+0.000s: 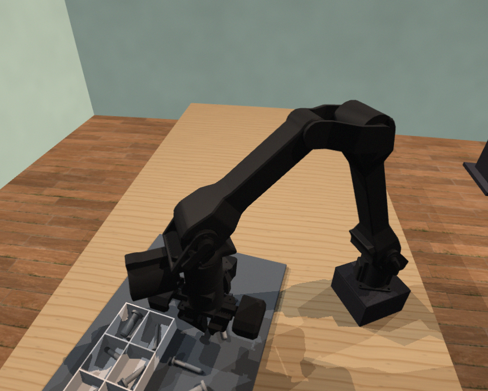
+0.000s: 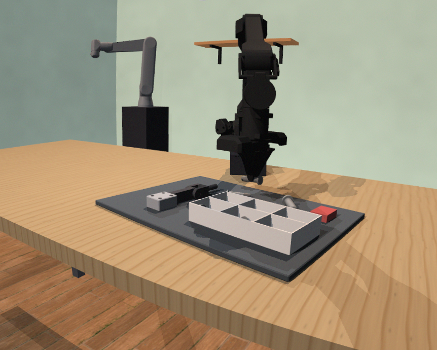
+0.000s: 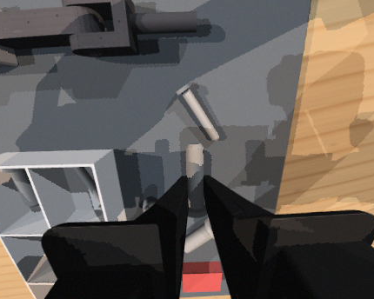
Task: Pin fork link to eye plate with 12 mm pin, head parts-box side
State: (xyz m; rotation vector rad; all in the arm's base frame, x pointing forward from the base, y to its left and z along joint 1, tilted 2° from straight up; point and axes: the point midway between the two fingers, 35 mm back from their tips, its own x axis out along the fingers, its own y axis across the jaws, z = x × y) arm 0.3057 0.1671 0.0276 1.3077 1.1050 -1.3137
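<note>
Now: the dark bar 70 mm ahead of my hand, 120 mm to the right of it and 70 mm below it. Also, from my hand: white parts box 140 mm ahead, 70 mm to the left, 70 mm below; then dark mat 70 mm ahead, 20 mm to the right, 90 mm below; then thick pin 30 mm below.
</note>
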